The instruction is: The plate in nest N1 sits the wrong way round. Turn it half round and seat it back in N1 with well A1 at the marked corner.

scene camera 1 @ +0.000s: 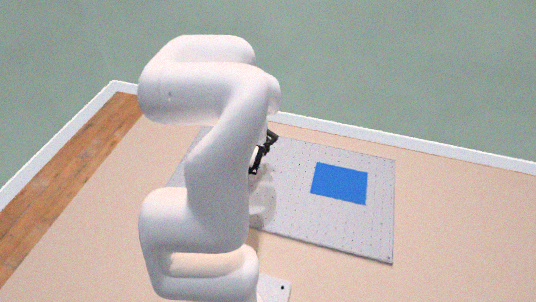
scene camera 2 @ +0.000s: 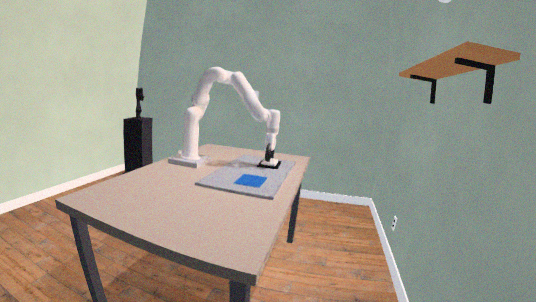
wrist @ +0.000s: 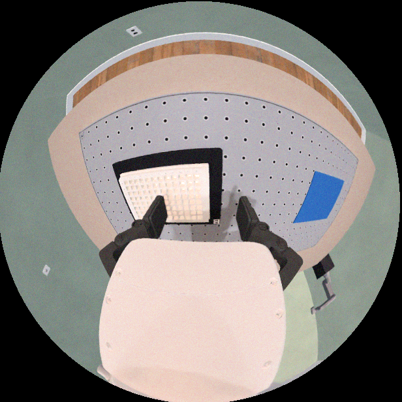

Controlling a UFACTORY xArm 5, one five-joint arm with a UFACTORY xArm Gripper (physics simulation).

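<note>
The cream well plate point(wrist: 192, 192) point(scene camera 2: 270, 162) lies in the black frame of nest N1 point(wrist: 216, 175) point(scene camera 2: 260, 165) point(scene camera 1: 259, 159). Wide black border shows along its top and right sides in the wrist view; whether it is fully seated is unclear. The small corner label point(wrist: 216, 221) is at the nest's lower right there. I cannot read which corner holds well A1. My gripper point(wrist: 200, 205) point(scene camera 2: 270, 157) is open and empty, low over the nest. One finger overlaps the plate in the wrist view, the other shows beyond the nest's right border. The arm hides much in scene camera 1.
The nest is on a grey perforated board point(scene camera 1: 295, 220) point(scene camera 2: 220, 182) point(wrist: 270, 140). A flat blue rectangle point(scene camera 1: 340, 183) point(scene camera 2: 251, 180) point(wrist: 320, 197) lies on the same board. The board rests on the beige table point(scene camera 1: 465, 240) point(scene camera 2: 165, 215), with the arm's base point(scene camera 2: 186, 161) behind it.
</note>
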